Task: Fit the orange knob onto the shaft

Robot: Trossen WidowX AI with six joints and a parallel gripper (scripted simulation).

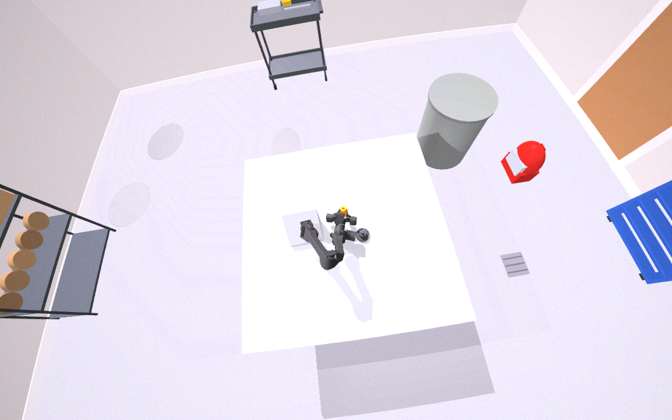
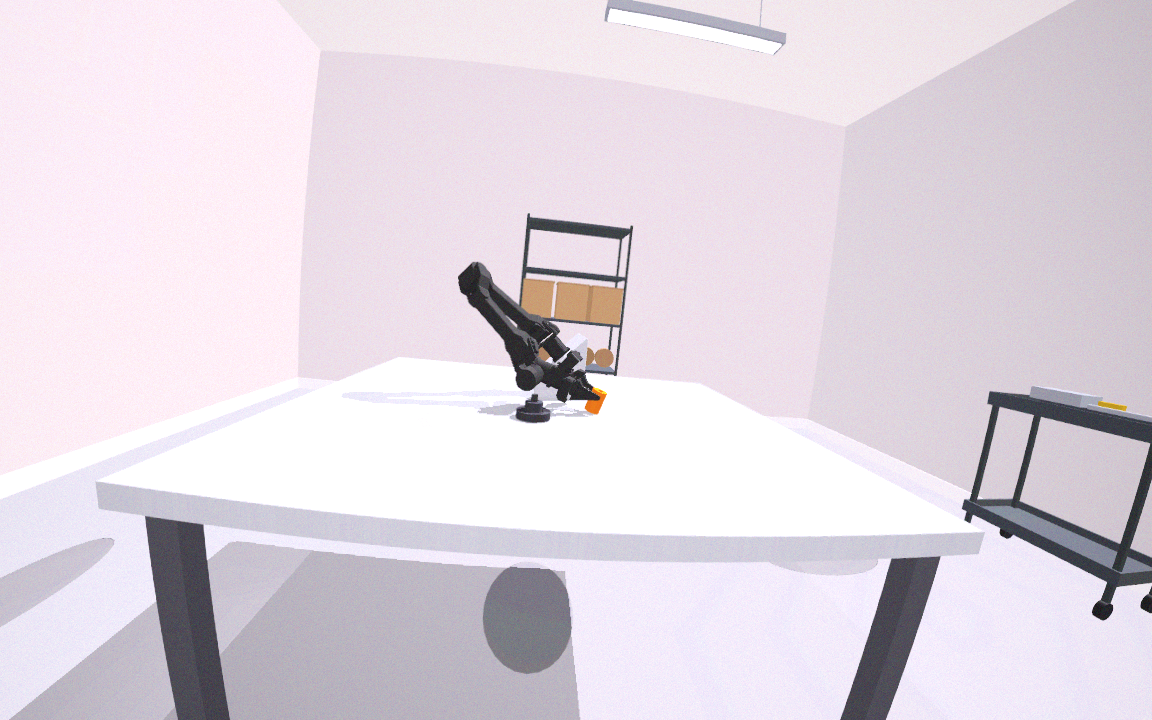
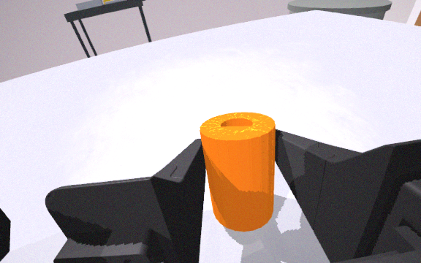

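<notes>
Right now the orange knob is 10 mm to the right of my gripper tip, 10 mm below it and 10 mm behind it. Also, from my gripper tip: dark round pedestal 180 mm to the right, 80 mm ahead, 20 mm below.
</notes>
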